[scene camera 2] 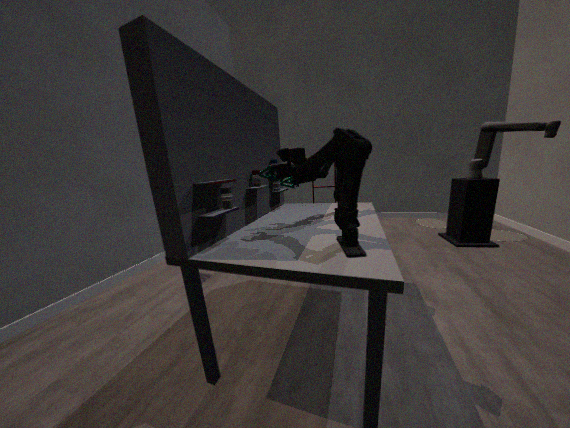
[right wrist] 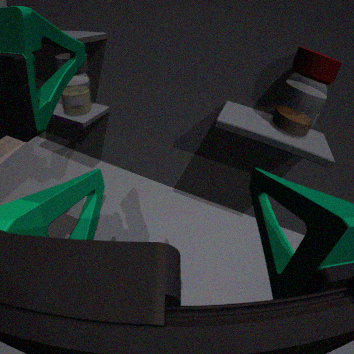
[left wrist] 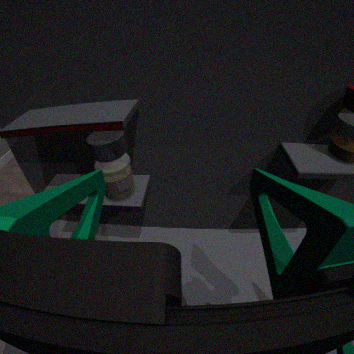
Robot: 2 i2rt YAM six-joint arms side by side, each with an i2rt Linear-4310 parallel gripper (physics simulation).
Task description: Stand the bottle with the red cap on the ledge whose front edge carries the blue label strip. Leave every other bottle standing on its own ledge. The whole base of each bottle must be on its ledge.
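Frame: origin at the left arm's base, x ahead, y left, z up, level; metres.
Seen in the pictures: left gripper, fingertip midpoint: (scene camera 2: 262,174) (right wrist: 39,47) (left wrist: 177,177); right gripper, fingertip midpoint: (scene camera 2: 280,182) (right wrist: 176,176); left arm's base at its link origin: (scene camera 2: 349,246).
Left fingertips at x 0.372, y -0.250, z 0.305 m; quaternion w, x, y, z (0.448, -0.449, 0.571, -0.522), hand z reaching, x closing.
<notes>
Pixels of each thing's top centre, then the offset from my left fingertips to it. Level surfaces: height alone.
- red-capped bottle at its top centre: (right wrist: 320,53) (scene camera 2: 255,170) 0.279 m right, 0.086 m ahead, 0.025 m up
- grey ledge at its top centre: (right wrist: 276,126) (left wrist: 334,156) 0.260 m right, 0.085 m ahead, 0.080 m down
- grey-capped bottle at its top centre: (left wrist: 104,135) (right wrist: 70,54) (scene camera 2: 225,187) 0.071 m left, 0.174 m ahead, 0.045 m down
- table at its surface level: 0.305 m down
The red-capped bottle (left wrist: 344,135) (right wrist: 300,102) stands upright on a grey ledge (left wrist: 302,157) (right wrist: 240,117), cut off at the right in the left wrist view. A grey-capped bottle (scene camera 2: 227,198) (left wrist: 118,172) (right wrist: 76,97) stands on another ledge (left wrist: 141,187) (right wrist: 97,114), whose front edge looks dark purple-blue in the dim light. My left gripper (left wrist: 177,177) is open and empty, facing the wall between these ledges. My right gripper (right wrist: 176,176) is open and empty, below and left of the red-capped bottle. I cannot make out a clearly blue label strip.
A shelf board with a red front strip (scene camera 2: 215,182) (left wrist: 80,115) overhangs the grey-capped bottle. A finger of the left gripper reaches into the right wrist view at upper left. The dark wall panel (scene camera 2: 215,125) rises behind the table (scene camera 2: 370,267).
</notes>
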